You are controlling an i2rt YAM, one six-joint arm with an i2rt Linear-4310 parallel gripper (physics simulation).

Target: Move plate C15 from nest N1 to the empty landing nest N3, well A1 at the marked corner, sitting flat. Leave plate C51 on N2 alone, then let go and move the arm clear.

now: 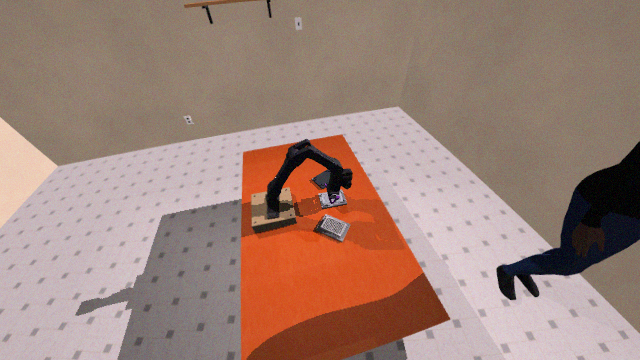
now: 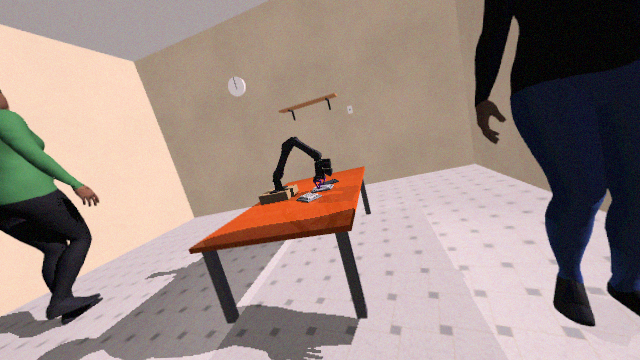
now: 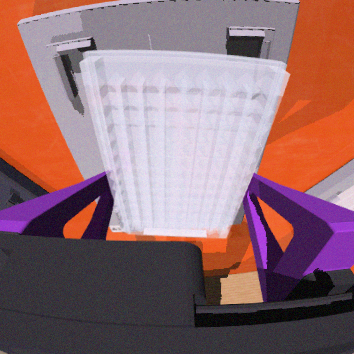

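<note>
My gripper [image 1: 334, 196] [image 2: 320, 183] [image 3: 178, 177] is shut on a clear plate [image 3: 175, 145], taken as C15, with a purple finger at each long side. The plate is above a light grey nest [image 1: 324, 206] [image 3: 165, 22]; the nest's far end and two corner brackets show past it. The exact gap below the plate is hidden. A dark grey nest [image 1: 320, 178] [image 2: 332, 181] [image 3: 17, 187] lies behind, with no plate seen on it. Another plate [image 1: 334, 226] [image 2: 309, 197], taken as C51, sits on the nearer grey nest. Nest labels and the A1 mark are unreadable.
The arm's wooden base block [image 1: 274, 222] [image 2: 272, 198] stands on the orange table [image 1: 300, 285] [image 2: 280, 222], left of the nests. A person in blue trousers [image 1: 575, 257] [image 2: 565, 150] stands to the right. A person in green [image 2: 22, 155] shows at the left.
</note>
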